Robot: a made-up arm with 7 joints.
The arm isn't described. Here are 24 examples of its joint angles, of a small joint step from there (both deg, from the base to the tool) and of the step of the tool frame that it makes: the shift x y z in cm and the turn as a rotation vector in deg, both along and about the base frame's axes.
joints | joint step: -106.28 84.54 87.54 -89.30 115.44 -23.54 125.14 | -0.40 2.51 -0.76 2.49 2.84 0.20 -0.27
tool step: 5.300 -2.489 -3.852 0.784 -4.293 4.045
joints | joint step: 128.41 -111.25 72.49 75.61 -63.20 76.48 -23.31 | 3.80 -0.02 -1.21 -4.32 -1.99 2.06 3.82
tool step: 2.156 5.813 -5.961 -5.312 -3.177 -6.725
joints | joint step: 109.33 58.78 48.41 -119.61 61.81 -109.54 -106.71 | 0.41 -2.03 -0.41 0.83 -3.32 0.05 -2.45
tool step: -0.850 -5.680 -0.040 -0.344 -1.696 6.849
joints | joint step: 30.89 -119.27 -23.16 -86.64 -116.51 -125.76 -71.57 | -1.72 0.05 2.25 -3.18 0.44 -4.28 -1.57
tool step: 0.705 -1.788 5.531 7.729 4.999 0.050
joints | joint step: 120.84 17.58 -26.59 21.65 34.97 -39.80 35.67 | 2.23 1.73 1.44 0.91 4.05 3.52 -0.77
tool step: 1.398 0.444 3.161 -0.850 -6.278 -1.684
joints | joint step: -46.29 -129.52 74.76 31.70 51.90 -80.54 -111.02 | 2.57 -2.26 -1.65 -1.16 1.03 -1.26 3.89
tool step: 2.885 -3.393 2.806 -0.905 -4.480 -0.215
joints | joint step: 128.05 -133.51 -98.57 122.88 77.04 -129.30 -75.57 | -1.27 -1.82 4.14 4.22 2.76 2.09 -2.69
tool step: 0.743 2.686 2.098 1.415 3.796 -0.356
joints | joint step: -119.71 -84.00 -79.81 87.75 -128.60 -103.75 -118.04 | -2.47 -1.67 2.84 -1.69 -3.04 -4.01 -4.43
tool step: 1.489 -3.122 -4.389 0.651 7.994 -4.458
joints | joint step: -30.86 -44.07 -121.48 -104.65 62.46 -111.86 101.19 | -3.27 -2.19 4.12 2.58 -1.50 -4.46 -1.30
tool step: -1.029 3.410 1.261 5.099 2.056 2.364
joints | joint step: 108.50 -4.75 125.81 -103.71 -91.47 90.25 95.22 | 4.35 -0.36 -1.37 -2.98 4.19 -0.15 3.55
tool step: 0.213 1.059 -1.468 -1.657 2.070 0.867
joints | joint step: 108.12 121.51 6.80 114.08 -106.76 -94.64 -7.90 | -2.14 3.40 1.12 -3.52 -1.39 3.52 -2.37
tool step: -0.085 -3.410 -1.149 -1.529 2.698 -7.113
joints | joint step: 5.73 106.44 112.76 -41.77 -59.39 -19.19 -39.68 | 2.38 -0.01 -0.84 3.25 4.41 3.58 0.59
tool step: -0.081 -0.014 6.036 -3.009 5.670 -0.963
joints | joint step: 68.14 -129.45 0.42 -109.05 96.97 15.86 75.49 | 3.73 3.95 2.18 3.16 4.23 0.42 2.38
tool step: -0.323 0.010 -0.680 -0.034 -0.623 -3.502
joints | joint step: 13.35 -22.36 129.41 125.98 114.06 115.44 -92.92 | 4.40 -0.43 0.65 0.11 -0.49 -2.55 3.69
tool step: -2.091 0.781 0.407 -1.873 -0.357 -4.767
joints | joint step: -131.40 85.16 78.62 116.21 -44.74 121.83 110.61 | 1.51 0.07 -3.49 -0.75 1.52 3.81 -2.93
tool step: 0.493 -0.971 1.065 0.553 5.441 -1.235
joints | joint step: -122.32 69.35 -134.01 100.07 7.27 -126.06 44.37 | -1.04 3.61 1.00 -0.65 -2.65 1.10 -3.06
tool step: 1.823 0.793 1.196 -1.659 3.103 0.586
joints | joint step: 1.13 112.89 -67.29 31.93 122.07 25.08 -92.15 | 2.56 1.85 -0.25 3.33 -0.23 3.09 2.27
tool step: 2.863 3.946 0.829 -1.087 2.599 -5.038
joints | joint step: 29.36 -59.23 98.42 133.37 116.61 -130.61 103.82 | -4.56 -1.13 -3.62 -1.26 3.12 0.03 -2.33
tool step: -2.175 -3.534 0.124 1.428 0.449 5.077
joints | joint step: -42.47 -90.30 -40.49 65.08 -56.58 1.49 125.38 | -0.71 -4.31 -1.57 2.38 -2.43 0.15 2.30
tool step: 5.378 -0.812 -0.230 -0.654 -7.289 -5.912
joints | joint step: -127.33 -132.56 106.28 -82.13 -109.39 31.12 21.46 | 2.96 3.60 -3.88 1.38 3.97 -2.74 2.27
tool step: 4.053 -3.076 0.953 -2.008 -2.537 6.143
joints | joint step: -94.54 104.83 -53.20 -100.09 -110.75 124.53 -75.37 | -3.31 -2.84 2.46 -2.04 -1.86 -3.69 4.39
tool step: 0.734 -1.449 -3.973 -2.242 -3.191 4.203
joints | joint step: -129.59 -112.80 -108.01 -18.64 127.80 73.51 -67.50 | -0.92 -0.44 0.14 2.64 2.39 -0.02 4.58
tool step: -1.280 -0.340 0.230 -0.927 -1.200 0.760
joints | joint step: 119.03 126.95 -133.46 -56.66 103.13 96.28 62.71 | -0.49 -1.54 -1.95 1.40 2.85 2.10 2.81
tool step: -0.446 -0.903 -1.006 0.206 -1.175 -0.257
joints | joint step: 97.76 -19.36 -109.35 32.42 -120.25 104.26 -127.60 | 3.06 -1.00 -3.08 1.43 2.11 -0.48 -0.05
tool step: -1.897 -2.834 0.493 -3.026 1.451 -1.114
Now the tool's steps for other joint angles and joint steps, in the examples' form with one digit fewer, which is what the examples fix.
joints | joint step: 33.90 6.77 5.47 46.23 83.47 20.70 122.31 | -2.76 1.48 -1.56 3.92 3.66 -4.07 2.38
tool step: -2.61 -1.88 0.67 1.47 -2.21 -2.61
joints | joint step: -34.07 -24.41 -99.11 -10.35 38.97 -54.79 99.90 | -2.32 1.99 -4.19 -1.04 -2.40 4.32 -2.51
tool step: -3.53 -1.32 0.16 -4.77 1.64 7.78
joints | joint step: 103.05 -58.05 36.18 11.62 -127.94 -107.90 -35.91 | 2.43 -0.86 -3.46 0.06 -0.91 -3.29 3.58
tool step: -0.35 0.50 0.24 -1.78 3.58 -1.17
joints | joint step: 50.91 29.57 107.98 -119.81 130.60 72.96 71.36 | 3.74 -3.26 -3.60 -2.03 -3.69 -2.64 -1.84
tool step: -4.72 -3.42 -1.47 0.49 -1.77 7.39
